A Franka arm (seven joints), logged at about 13 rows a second.
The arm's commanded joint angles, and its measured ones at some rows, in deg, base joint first. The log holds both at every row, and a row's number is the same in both.
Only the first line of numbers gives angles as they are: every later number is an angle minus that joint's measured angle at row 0.
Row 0, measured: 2.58, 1.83, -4.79, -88.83, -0.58, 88.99, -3.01
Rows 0 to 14, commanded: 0.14, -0.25, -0.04, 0.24, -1.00, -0.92, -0.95; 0.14, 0.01, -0.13, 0.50, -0.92, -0.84, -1.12; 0.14, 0.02, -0.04, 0.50, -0.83, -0.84, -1.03; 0.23, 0.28, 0.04, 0.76, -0.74, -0.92, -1.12; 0.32, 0.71, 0.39, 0.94, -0.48, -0.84, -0.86; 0.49, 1.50, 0.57, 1.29, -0.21, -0.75, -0.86; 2.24, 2.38, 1.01, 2.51, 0.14, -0.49, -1.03; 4.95, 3.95, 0.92, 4.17, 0.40, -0.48, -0.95; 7.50, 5.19, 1.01, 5.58, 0.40, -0.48, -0.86; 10.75, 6.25, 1.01, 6.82, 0.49, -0.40, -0.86; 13.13, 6.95, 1.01, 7.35, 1.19, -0.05, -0.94; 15.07, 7.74, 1.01, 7.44, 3.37, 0.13, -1.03; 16.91, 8.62, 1.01, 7.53, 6.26, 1.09, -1.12; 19.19, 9.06, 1.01, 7.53, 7.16, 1.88, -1.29; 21.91, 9.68, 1.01, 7.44, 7.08, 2.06, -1.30
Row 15, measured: 18.49, 7.72, 1.64, 5.42, 5.48, 1.90, -0.30
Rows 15 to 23, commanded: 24.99, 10.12, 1.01, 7.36, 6.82, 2.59, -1.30; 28.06, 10.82, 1.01, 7.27, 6.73, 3.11, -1.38; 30.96, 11.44, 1.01, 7.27, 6.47, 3.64, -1.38; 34.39, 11.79, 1.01, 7.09, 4.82, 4.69, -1.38; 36.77, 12.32, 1.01, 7.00, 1.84, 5.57, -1.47; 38.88, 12.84, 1.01, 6.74, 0.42, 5.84, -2.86; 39.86, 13.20, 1.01, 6.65, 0.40, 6.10, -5.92; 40.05, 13.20, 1.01, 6.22, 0.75, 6.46, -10.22; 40.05, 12.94, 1.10, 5.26, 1.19, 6.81, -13.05
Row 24, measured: 40.32, 12.79, 1.78, 5.62, 1.42, 5.87, -6.02
